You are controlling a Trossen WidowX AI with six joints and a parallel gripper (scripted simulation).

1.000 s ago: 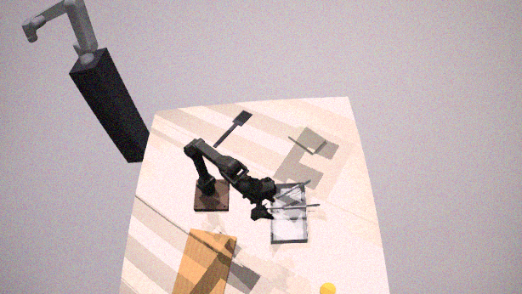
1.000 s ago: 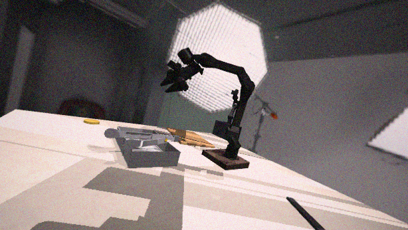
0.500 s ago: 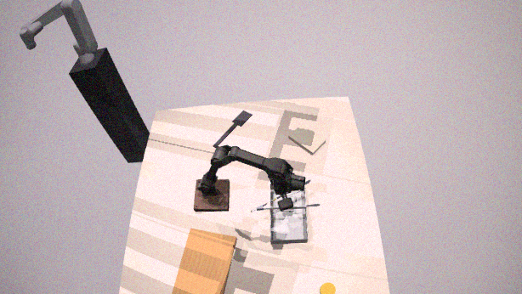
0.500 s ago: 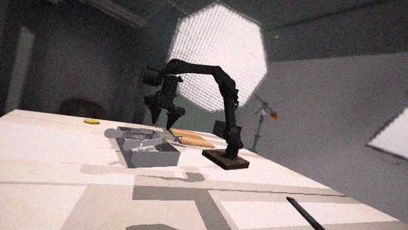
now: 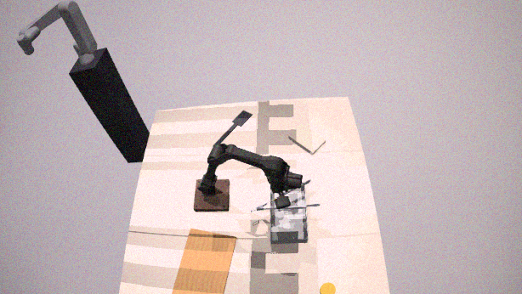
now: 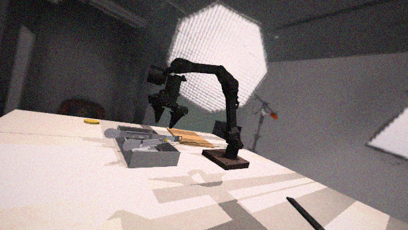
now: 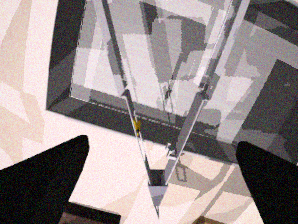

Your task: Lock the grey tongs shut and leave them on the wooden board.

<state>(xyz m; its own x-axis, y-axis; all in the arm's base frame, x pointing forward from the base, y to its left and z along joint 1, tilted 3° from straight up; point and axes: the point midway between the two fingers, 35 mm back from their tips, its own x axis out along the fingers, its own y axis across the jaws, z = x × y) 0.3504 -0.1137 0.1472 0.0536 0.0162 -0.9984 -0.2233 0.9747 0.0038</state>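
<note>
Right now my gripper tip is 100 mm above the grey roasting tin, 40 mm to the left of it and 40 mm short of it. The rest, counted from my gripper tip: yellow disc (440 mm to the right, 190 mm ahead, 120 mm below); pale square tile (410 mm to the left, 180 mm ahead, 110 mm below); wooden board (370 mm behind, 290 mm to the right, 120 mm below).
</note>
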